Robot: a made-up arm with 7 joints.
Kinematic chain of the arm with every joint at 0, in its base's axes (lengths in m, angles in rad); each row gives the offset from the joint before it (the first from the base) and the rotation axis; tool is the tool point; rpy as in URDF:
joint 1: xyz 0 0 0.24 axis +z
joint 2: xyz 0 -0.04 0.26 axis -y
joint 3: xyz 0 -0.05 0.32 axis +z
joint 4: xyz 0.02 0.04 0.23 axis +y
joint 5: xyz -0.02 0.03 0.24 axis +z
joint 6: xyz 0 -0.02 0.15 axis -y
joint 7: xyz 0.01 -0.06 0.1 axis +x
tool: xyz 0 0 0 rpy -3.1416 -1.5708 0
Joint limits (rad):
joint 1: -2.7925..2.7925
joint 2: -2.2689..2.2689
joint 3: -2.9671..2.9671
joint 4: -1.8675..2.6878
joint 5: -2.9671..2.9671
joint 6: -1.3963..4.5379
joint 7: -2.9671..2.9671
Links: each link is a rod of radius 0.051 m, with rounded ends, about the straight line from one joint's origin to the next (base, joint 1, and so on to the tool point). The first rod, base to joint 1, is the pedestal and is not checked.
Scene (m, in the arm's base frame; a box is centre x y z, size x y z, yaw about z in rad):
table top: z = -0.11
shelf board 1: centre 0.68 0.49 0 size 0.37 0.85 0.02 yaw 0.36
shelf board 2: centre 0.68 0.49 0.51 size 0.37 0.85 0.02 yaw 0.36
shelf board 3: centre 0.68 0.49 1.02 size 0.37 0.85 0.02 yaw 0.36
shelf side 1: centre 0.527 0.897 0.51 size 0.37 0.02 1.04 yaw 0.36
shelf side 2: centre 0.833 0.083 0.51 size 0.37 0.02 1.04 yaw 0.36
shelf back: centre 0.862 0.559 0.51 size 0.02 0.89 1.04 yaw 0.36
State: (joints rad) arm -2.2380 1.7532 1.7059 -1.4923 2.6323 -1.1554 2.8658
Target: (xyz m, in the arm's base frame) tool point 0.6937 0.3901 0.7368
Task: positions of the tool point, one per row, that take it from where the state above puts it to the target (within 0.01 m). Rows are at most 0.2 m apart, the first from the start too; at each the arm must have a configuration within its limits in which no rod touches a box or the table.
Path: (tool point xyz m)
1: 0.0420 0.7116 0.3526
2: 0.1916 0.6820 0.4426
3: 0.3248 0.6090 0.5514
4: 0.4182 0.4961 0.6761
5: 0.5189 0.4798 0.6928
6: 0.6131 0.4426 0.7120
7: 0.6937 0.3901 0.7369

